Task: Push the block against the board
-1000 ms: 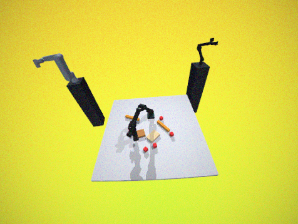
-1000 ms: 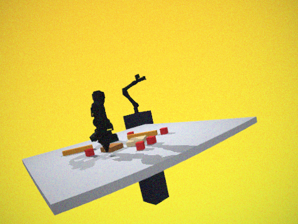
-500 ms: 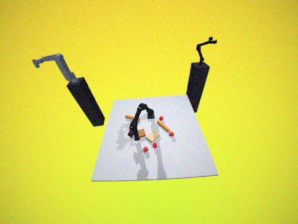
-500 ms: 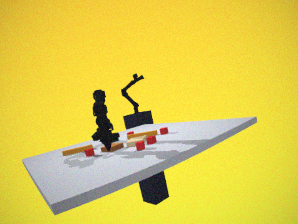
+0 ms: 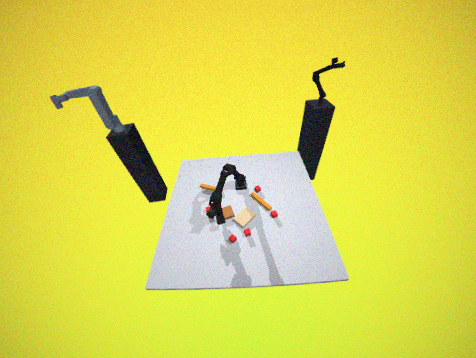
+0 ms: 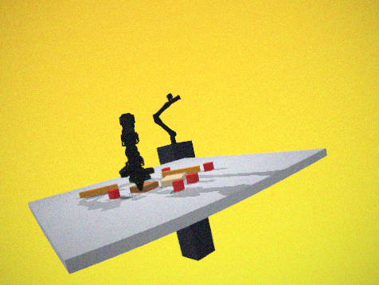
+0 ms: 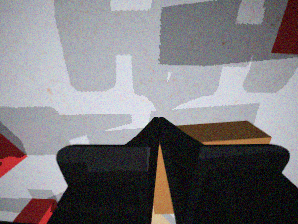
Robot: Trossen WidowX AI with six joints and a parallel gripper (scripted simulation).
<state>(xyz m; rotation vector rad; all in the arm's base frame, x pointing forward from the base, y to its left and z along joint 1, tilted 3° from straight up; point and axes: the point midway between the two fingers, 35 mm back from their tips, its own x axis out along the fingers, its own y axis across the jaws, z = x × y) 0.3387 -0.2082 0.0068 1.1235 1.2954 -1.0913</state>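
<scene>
Now: gripper tip 50 mm to the right of the brown square block and 50 mm past it. The rest, counted from my gripper tip: pale tan board 190 mm to the left, 20 mm ahead.
</scene>
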